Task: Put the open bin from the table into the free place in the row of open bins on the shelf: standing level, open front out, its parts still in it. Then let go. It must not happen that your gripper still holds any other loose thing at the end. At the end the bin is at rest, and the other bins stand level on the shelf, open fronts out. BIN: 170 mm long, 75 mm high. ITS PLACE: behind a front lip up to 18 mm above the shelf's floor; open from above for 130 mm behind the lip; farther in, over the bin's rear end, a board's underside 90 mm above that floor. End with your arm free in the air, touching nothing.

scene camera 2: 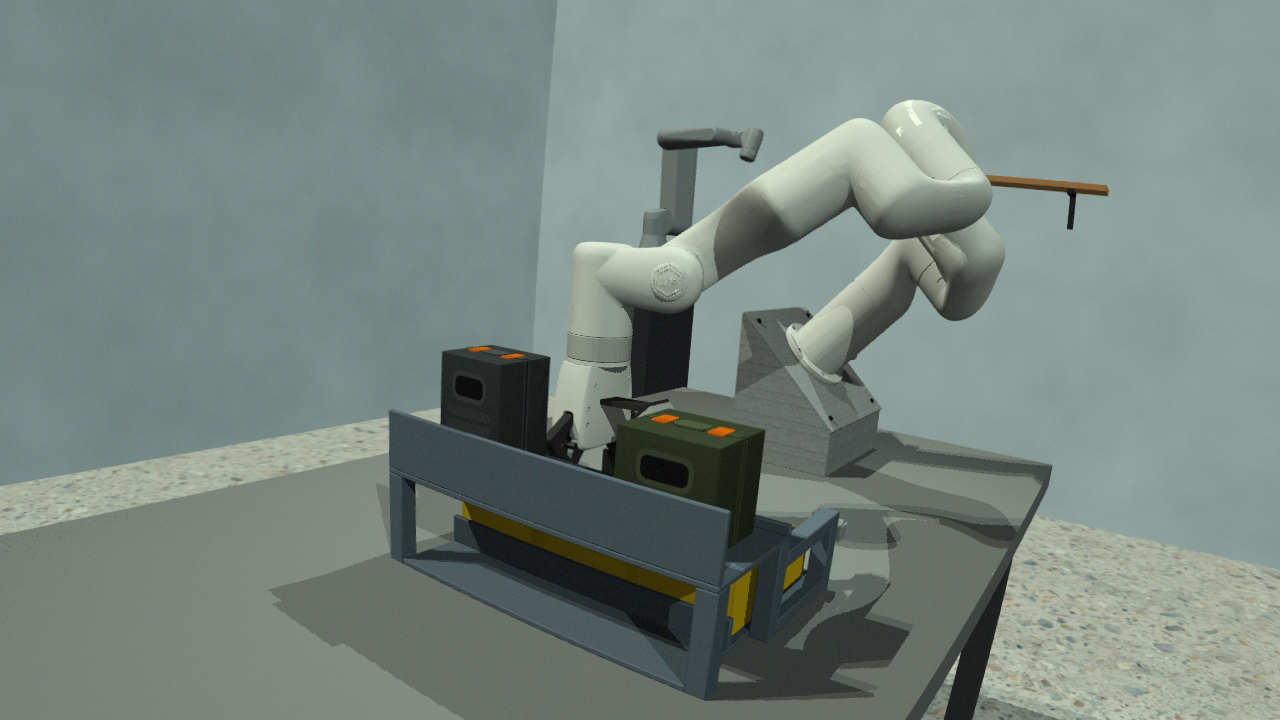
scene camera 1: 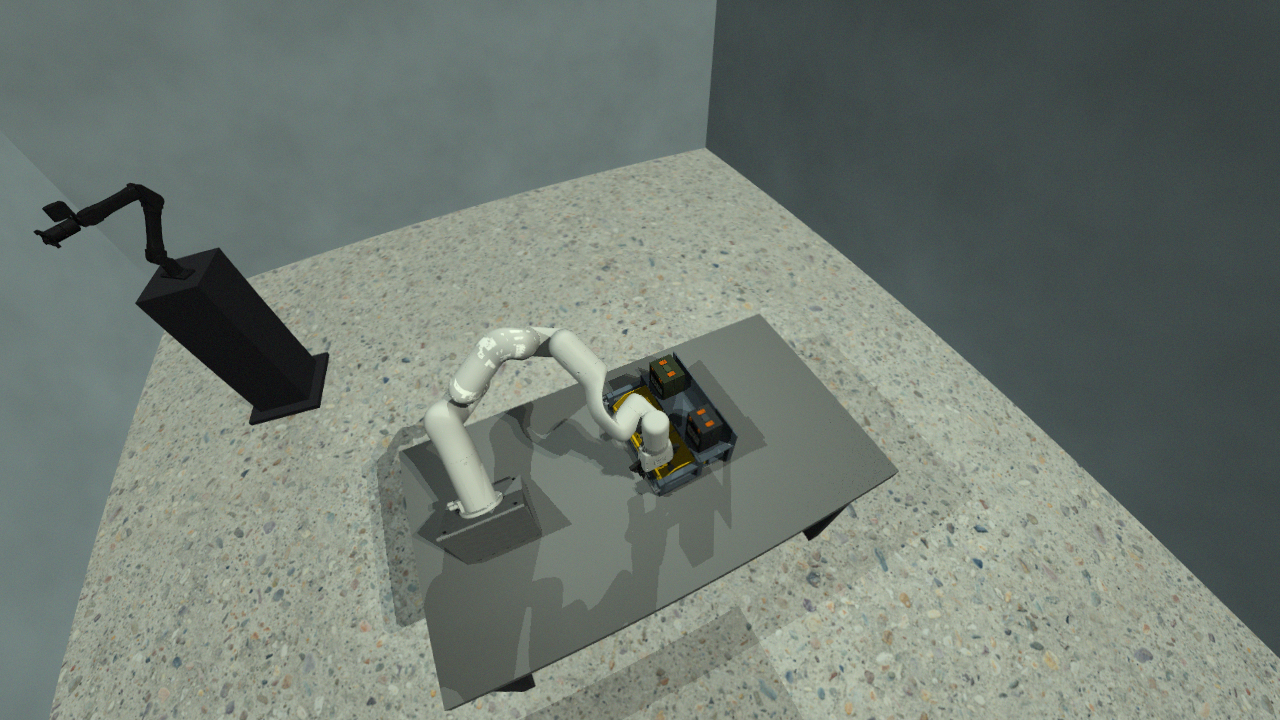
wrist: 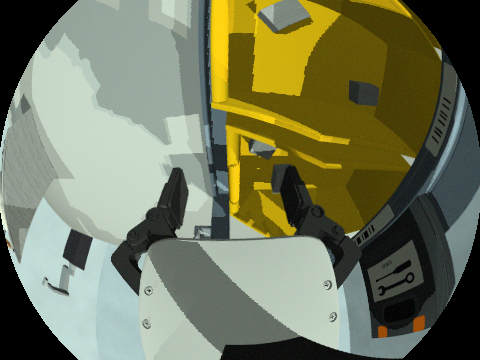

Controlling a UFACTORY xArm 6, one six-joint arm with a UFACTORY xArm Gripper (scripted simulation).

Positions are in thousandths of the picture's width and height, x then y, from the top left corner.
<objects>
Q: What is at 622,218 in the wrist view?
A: A yellow open bin.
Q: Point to a yellow open bin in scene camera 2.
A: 579,830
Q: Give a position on a yellow open bin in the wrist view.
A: At 730,546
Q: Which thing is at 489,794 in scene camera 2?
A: A yellow open bin.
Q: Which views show the gripper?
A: Scene camera 2, scene camera 1 and the wrist view: all of them.
</objects>
